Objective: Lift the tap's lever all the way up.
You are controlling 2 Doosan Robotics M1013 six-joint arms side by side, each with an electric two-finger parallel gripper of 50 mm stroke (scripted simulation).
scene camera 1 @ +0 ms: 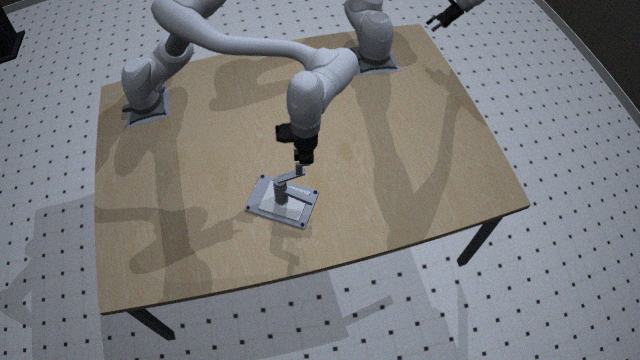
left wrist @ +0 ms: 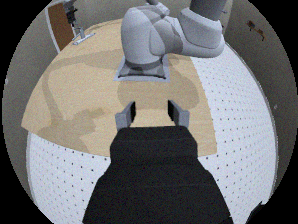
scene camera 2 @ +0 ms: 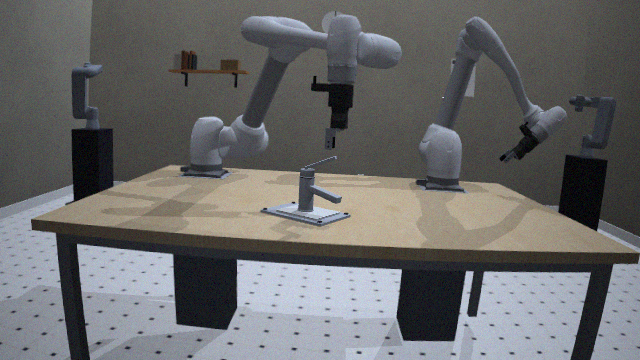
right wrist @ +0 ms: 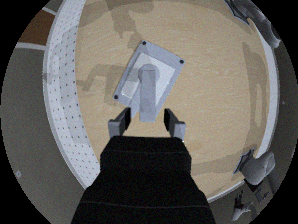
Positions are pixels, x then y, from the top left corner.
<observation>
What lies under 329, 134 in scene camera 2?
My right gripper.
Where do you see a plate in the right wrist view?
150, 49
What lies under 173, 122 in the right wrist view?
My right gripper.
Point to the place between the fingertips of my left gripper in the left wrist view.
151, 107
</observation>
